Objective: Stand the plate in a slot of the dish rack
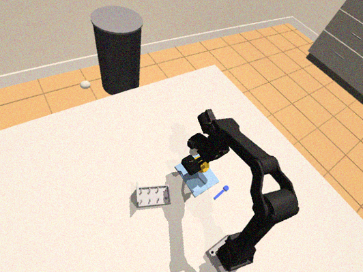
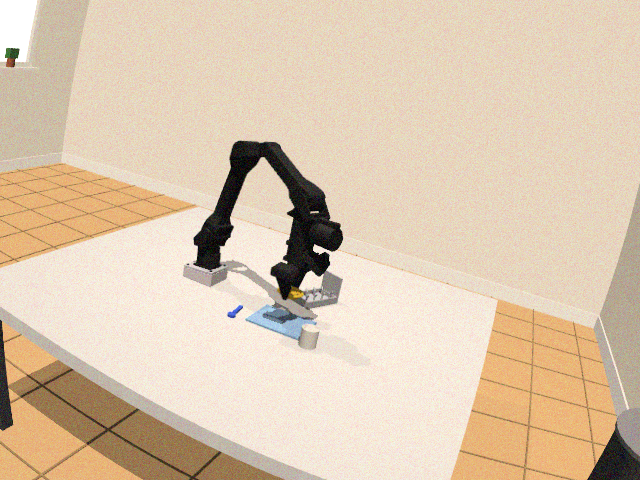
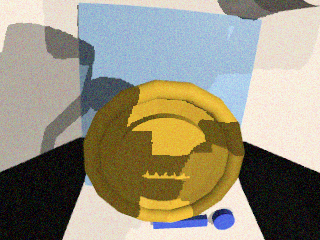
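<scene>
Now: the grey dish rack 20 cm to the left of my gripper tip, 6 cm below it and 1 cm behind it. The rest, counted from my gripper tip: white cup 10 cm ahead, 7 cm to the right, 5 cm below; yellow plate 1 cm above; light blue mat 8 cm below, 1 cm to the right, 1 cm behind.
</scene>
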